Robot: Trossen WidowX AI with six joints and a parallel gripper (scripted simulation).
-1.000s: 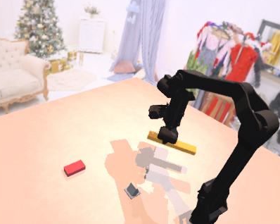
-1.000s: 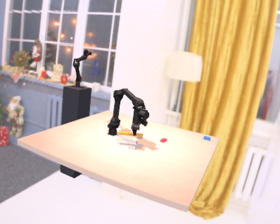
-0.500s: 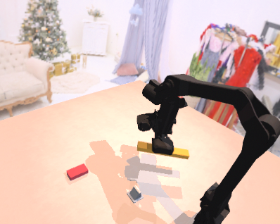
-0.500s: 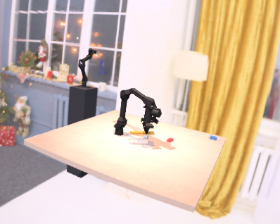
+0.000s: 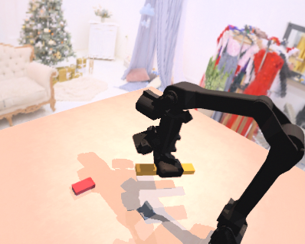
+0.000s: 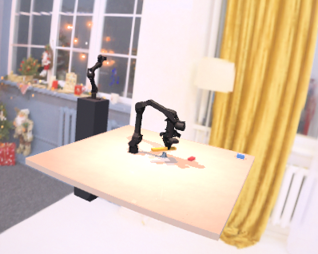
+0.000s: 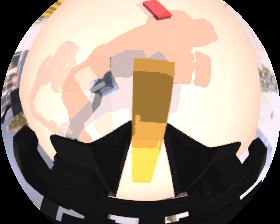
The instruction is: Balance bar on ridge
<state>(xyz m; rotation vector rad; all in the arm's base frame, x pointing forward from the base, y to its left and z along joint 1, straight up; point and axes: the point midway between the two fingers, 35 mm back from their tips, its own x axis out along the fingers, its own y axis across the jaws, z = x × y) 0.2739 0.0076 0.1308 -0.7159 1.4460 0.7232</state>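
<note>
My gripper tip is now 2 cm past the bar and 2 cm to the left of it. The rest, counted from my gripper tip: blue block 47 cm ahead, 49 cm to the left, 8 cm below; red block 14 cm ahead, 17 cm to the left, 9 cm below.
</note>
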